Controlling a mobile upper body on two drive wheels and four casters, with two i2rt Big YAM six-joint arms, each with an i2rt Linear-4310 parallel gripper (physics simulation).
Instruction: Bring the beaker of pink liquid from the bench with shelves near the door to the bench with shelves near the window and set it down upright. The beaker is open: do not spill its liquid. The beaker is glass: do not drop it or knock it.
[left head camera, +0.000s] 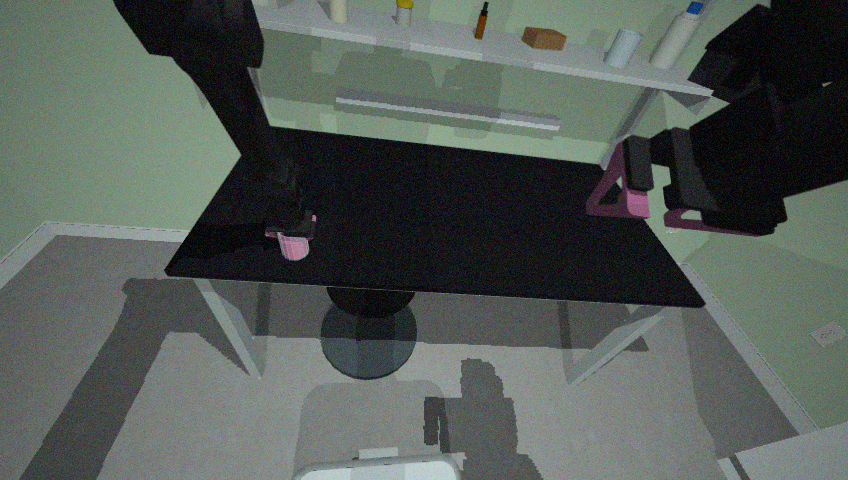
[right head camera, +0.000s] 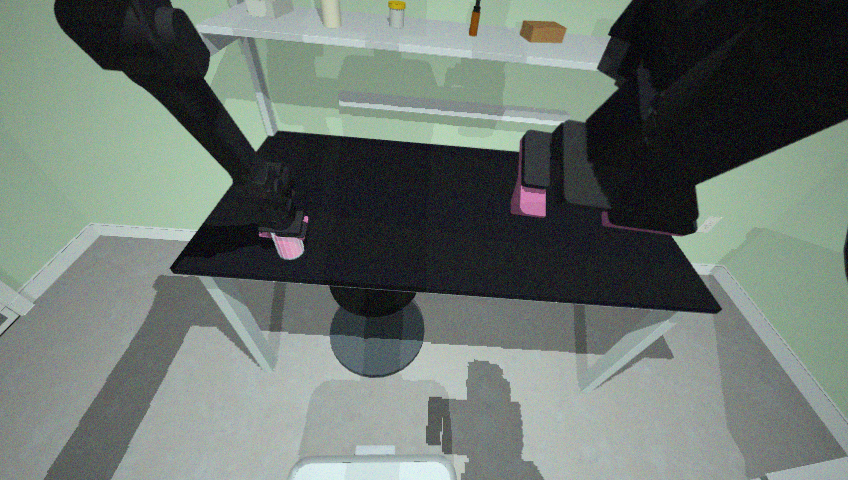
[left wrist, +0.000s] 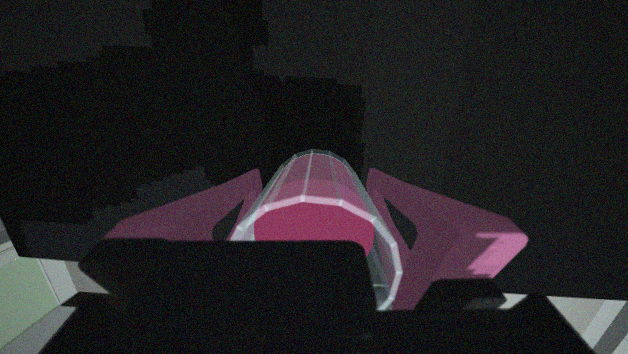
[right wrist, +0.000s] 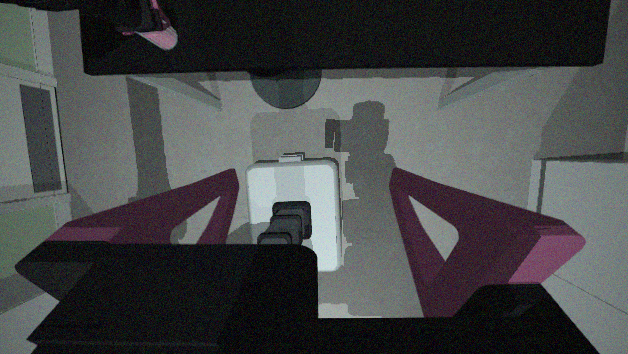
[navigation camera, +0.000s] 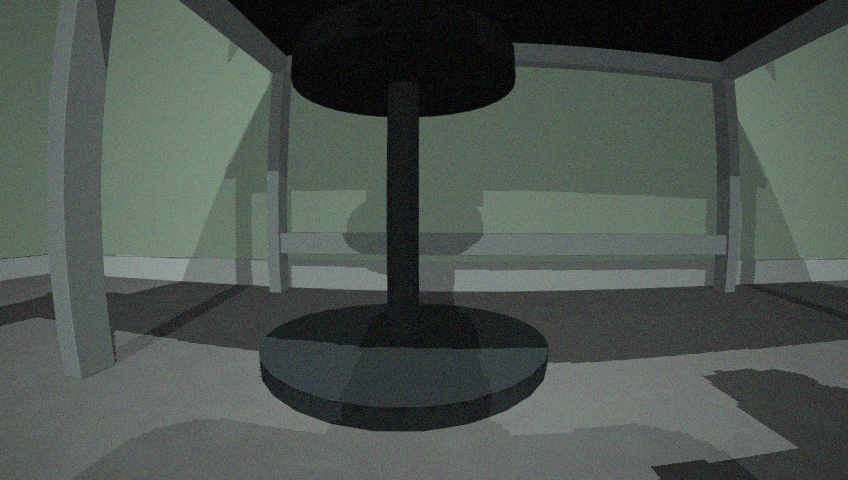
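The glass beaker of pink liquid (left head camera: 294, 248) (right head camera: 289, 246) (left wrist: 312, 222) (right wrist: 165, 39) stands upright on the black bench top (left head camera: 446, 226) (right head camera: 416, 237) (right wrist: 400, 35), near its front edge at the left. My left gripper (left head camera: 292, 227) (right head camera: 283, 226) (left wrist: 314, 176) is shut on the beaker, with one pink finger against each side. In the left wrist view part of the beaker's rim is hidden by the gripper body. My right gripper (left head camera: 657, 211) (right head camera: 574, 211) (right wrist: 314, 176) is open and empty, raised at the right, away from the beaker.
A shelf (left head camera: 440, 47) (right head camera: 428, 42) above the bench holds several things, among them a brown box (left head camera: 543, 38) (right head camera: 542, 32) and an amber bottle (left head camera: 480, 24) (right head camera: 474, 22). A round stool base (left head camera: 368, 347) (navigation camera: 404, 374) stands under the bench's front edge.
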